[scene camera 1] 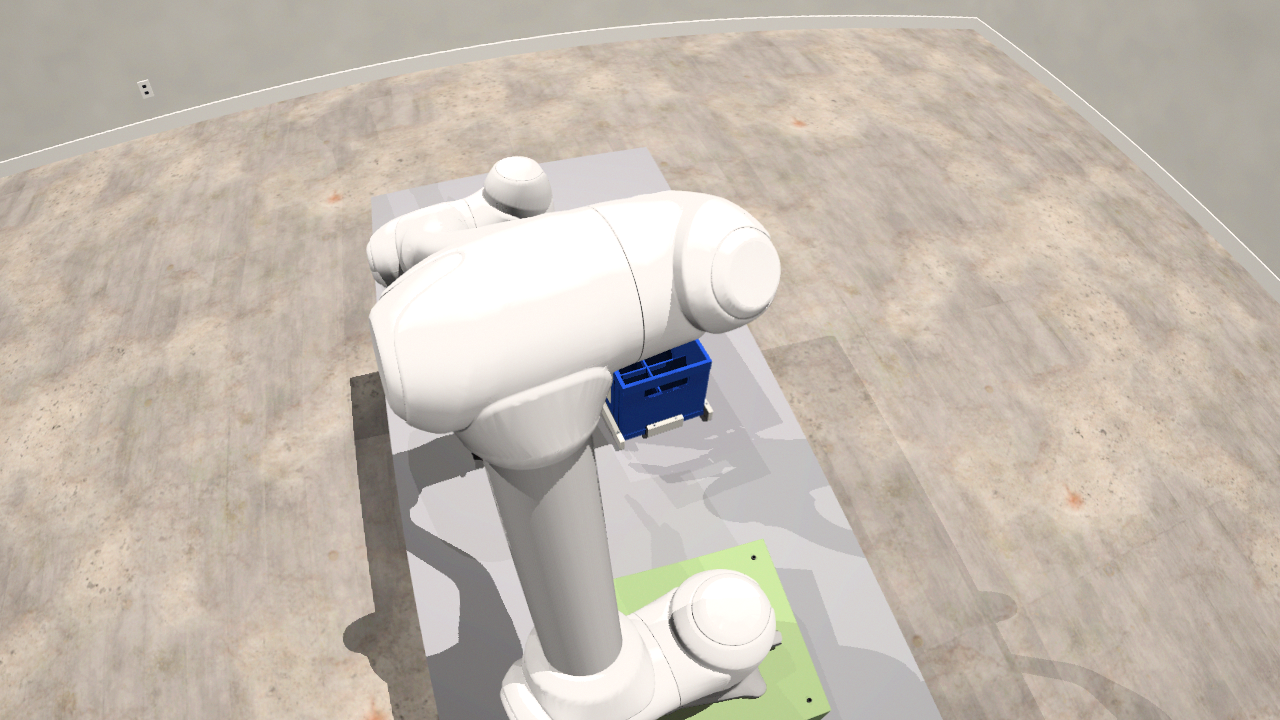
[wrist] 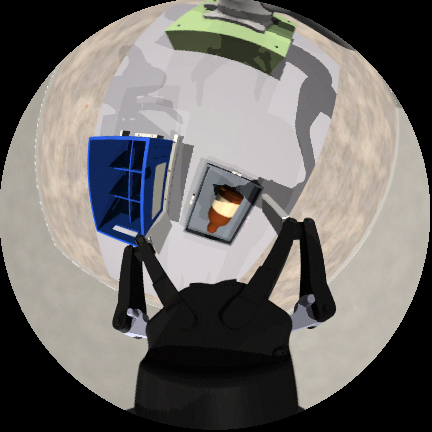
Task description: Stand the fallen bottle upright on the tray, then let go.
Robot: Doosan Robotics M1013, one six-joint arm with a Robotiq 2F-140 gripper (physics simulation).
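Frame: origin at the arm's base, x left, y up, z ahead, level; millimetres.
Seen in the pictures: gripper, fingertip midpoint: (wrist: 214, 210).
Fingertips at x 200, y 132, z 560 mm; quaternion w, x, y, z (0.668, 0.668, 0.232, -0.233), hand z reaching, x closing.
Note:
Offsets run from my fingertips to a thing's top centre. "pt": to the spot under its first point. Level surfaces: height alone.
The brown bottle {dx +68, dy -161, dz +84 mm} (wrist: 224, 208) with a cream label lies on its side in the grey tray {pt dx +3, dy -234, dz +133 mm} (wrist: 196, 210) in the wrist view. Its neck points toward the gripper's side of the view, and a shadow falls over its base end. My gripper (wrist: 214, 210) is open, with its fingers wide apart. It hangs above the tray, and nothing is between the fingers. In the scene view the arm hides the bottle, the tray and the gripper.
A blue crate {dx -217, dy -64, dz +107 mm} (scene camera 1: 664, 404) (wrist: 143, 192) with dividers stands beside the tray, near the left finger in the wrist view. The green base plate (scene camera 1: 791, 658) (wrist: 225, 44) carries the arm. All stand on the grey table {dy -240 mm} (scene camera 1: 617, 170) (wrist: 235, 120).

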